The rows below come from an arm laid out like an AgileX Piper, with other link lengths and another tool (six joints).
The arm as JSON. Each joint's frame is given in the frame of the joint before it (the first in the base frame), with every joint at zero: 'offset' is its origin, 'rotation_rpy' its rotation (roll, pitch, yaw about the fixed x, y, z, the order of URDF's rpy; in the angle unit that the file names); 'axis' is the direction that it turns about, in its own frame. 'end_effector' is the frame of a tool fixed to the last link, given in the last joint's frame.
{
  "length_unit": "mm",
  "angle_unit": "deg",
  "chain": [
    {
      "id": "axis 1",
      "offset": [
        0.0,
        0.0,
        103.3
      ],
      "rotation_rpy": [
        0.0,
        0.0,
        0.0
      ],
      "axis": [
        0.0,
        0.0,
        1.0
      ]
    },
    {
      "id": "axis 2",
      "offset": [
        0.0,
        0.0,
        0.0
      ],
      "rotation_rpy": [
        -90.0,
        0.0,
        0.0
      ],
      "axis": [
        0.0,
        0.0,
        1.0
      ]
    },
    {
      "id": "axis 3",
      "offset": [
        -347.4,
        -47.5,
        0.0
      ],
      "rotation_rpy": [
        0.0,
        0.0,
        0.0
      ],
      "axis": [
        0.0,
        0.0,
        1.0
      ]
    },
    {
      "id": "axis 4",
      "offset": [
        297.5,
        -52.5,
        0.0
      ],
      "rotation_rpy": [
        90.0,
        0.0,
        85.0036
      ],
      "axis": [
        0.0,
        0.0,
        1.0
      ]
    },
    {
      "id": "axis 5",
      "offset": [
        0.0,
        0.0,
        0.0
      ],
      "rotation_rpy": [
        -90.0,
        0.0,
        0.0
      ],
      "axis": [
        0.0,
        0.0,
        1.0
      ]
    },
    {
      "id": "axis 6",
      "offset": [
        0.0,
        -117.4,
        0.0
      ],
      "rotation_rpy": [
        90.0,
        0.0,
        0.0
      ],
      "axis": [
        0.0,
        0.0,
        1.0
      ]
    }
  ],
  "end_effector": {
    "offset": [
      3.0,
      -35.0,
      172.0
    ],
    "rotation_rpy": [
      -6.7,
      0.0,
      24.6
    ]
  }
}
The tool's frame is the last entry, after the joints.
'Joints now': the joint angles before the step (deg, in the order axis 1, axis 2, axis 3, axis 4, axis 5, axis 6). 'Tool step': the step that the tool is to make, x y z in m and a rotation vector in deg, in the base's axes. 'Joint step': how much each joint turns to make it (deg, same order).
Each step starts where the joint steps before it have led.
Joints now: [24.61, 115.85, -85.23, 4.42, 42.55, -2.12]
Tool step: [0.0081, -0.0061, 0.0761, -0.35, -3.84, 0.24]
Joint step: [-0.05, -4.88, -5.61, -2.65, 7.11, 1.08]
